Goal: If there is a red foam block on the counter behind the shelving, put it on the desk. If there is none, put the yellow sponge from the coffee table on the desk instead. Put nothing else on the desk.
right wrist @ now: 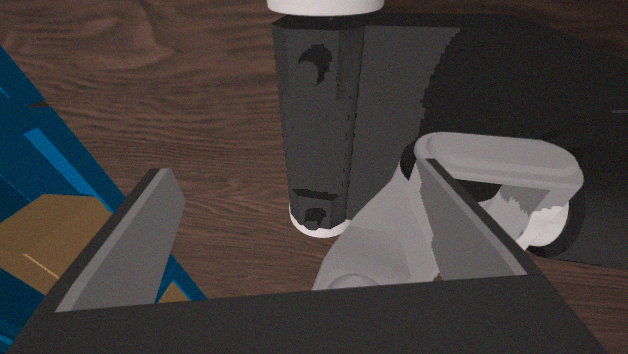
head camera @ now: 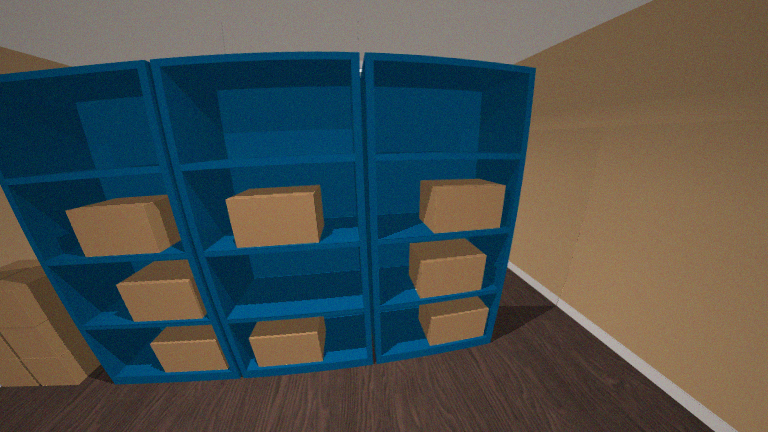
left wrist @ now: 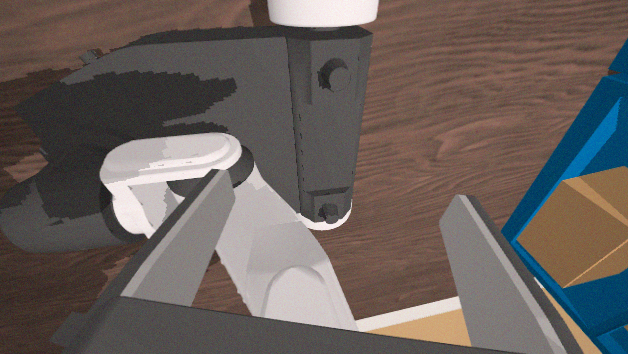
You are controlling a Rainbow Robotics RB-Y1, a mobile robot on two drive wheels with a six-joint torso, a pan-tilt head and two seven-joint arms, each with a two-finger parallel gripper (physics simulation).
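Observation:
The blue shelving stands ahead in the head view as three tall units side by side, with cardboard boxes on several shelves. What lies behind it is hidden. The red foam block, the counter, the yellow sponge, the coffee table and the desk do not show in these views. My left gripper is open, with its fingers wide apart and no object between them. My right gripper is open in the same way. Both are above the floor beside my own base.
A stack of cardboard boxes stands left of the shelving. A tan wall with a white baseboard runs along the right. Dark wood floor lies in front of the shelving and between its right end and the wall.

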